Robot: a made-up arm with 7 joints.
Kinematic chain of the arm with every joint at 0, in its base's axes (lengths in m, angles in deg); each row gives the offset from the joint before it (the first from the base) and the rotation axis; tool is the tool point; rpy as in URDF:
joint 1: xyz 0 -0.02 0.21 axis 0.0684 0.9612 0.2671
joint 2: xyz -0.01 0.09 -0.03 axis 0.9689 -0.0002 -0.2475
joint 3: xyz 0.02 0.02 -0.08 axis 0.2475 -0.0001 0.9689
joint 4: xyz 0.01 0.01 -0.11 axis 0.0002 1 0
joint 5: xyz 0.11 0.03 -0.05 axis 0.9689 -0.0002 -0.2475
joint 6: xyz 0.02 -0.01 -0.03 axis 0.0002 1 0
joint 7: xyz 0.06 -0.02 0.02 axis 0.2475 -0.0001 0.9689
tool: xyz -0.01 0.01 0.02 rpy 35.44 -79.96 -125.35
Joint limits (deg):
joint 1: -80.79..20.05
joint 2: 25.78..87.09
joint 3: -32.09..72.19
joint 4: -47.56..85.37
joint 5: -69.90..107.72
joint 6: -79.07..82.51
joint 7: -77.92..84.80
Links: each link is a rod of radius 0.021 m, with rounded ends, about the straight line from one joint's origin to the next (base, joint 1, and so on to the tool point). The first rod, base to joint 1, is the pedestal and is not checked.
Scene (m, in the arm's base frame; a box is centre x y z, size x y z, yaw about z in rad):
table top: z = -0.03
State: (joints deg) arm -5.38 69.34 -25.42 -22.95 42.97 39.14 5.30
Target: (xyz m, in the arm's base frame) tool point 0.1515 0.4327 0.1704
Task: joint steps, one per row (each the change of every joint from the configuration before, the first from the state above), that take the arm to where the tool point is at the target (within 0.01 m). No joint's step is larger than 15 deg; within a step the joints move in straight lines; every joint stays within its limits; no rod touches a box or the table.
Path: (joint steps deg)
1: 5.54 1.62 13.87 12.23 1.52 4.73 -0.33
2: 5.54 1.62 13.88 12.22 1.51 4.74 -0.33
3: 5.53 1.62 13.87 12.23 1.52 4.73 -0.32
4: 5.54 1.62 13.87 12.22 1.52 4.73 -0.33

